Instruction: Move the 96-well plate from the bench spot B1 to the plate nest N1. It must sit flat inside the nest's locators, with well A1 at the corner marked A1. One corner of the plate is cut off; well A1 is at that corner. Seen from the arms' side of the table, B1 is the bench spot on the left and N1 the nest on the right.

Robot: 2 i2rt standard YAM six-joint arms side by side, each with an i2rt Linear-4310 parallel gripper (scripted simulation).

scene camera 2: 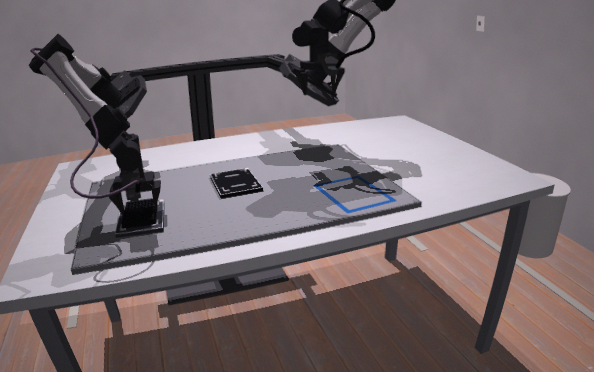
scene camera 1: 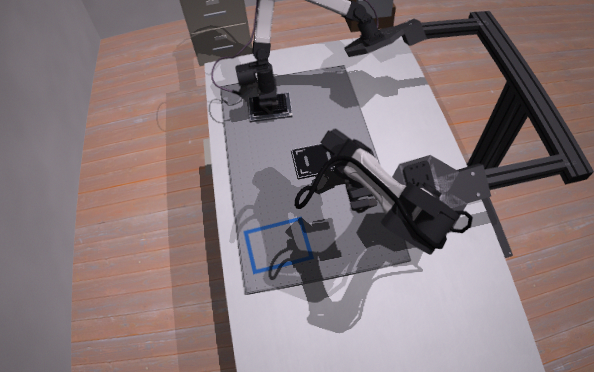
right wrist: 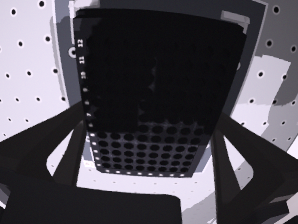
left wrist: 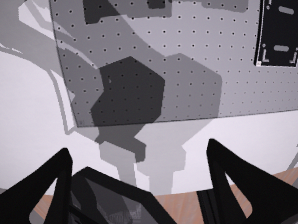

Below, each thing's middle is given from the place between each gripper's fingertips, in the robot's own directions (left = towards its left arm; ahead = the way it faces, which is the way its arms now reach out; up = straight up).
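My right hand is right at the black 96-well plate (scene camera 2: 137, 213) now.
As for my left hand (scene camera 2: 319, 93), it is 0.22 m above the black 96-well plate at this moment, while being 0.21 m short of it and 0.55 m to the left of it.
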